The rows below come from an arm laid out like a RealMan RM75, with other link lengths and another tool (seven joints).
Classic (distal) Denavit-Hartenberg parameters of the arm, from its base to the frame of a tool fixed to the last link. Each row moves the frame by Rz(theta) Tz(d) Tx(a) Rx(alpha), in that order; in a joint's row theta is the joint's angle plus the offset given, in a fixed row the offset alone. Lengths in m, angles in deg.
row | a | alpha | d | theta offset
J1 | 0 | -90 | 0.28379 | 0
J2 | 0 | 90 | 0 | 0
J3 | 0 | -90 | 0.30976 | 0
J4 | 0 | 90 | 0 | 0
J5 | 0 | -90 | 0.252 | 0
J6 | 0 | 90 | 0 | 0
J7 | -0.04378 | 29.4 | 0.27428 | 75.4
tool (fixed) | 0 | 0 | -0.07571 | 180
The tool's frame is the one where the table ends.
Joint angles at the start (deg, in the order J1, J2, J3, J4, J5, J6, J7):
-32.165, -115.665, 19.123, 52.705, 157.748, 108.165, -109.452
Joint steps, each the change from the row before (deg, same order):
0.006, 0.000, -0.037, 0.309, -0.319, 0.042, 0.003
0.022, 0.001, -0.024, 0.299, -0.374, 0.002, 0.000
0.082, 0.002, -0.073, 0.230, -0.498, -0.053, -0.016
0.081, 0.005, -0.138, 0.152, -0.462, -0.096, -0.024
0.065, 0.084, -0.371, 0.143, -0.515, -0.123, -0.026
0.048, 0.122, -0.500, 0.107, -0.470, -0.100, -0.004
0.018, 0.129, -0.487, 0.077, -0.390, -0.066, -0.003
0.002, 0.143, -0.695, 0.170, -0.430, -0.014, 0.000
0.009, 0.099, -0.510, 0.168, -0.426, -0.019, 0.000
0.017, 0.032, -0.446, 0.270, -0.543, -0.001, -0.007
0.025, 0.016, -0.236, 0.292, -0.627, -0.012, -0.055
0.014, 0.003, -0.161, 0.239, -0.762, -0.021, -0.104
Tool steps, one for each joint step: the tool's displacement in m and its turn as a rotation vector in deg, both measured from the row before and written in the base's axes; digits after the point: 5 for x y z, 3 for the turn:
0.00072, 0.00134, 0.00118, 0.379, -0.039, -0.208
0.00069, 0.00144, 0.00114, 0.426, -0.051, -0.214
0.00054, 0.00127, 0.00083, 0.537, -0.175, -0.147
0.00035, 0.00111, 0.00062, 0.552, -0.208, -0.071
0.00012, 0.00154, 0.00152, 0.819, -0.276, -0.003
-0.00005, 0.00148, 0.00186, 0.872, -0.309, 0.041
-0.00001, 0.00136, 0.00183, 0.775, -0.284, 0.043
0.00010, 0.00161, 0.00254, 0.984, -0.357, 0.061
0.00029, 0.00149, 0.00201, 0.820, -0.298, -0.010
0.00080, 0.00174, 0.00178, 0.856, -0.333, -0.106
0.00113, 0.00193, 0.00157, 0.758, -0.285, -0.185
0.00166, 0.00224, 0.00114, 0.749, -0.391, -0.232

